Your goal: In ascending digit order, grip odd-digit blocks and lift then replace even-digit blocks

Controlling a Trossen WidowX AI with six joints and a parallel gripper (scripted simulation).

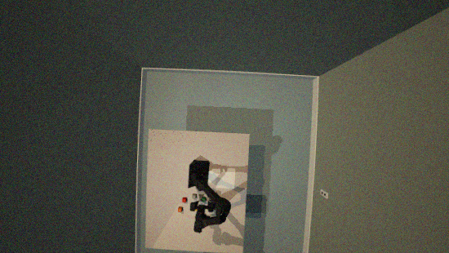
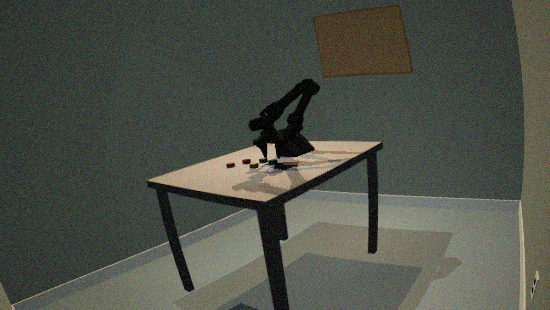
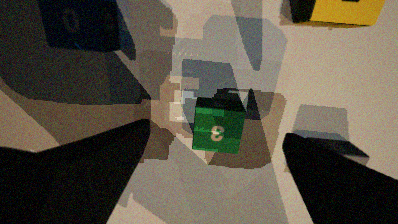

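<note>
My gripper tip is now 2 cm above the green block. From my gripper tip the other things lie so: grey block (2 cm behind, 9 cm to the right, 2 cm below); yellow block (9 cm ahead, 5 cm to the right, 2 cm below); blue block (5 cm ahead, 9 cm to the left, 2 cm below).
</note>
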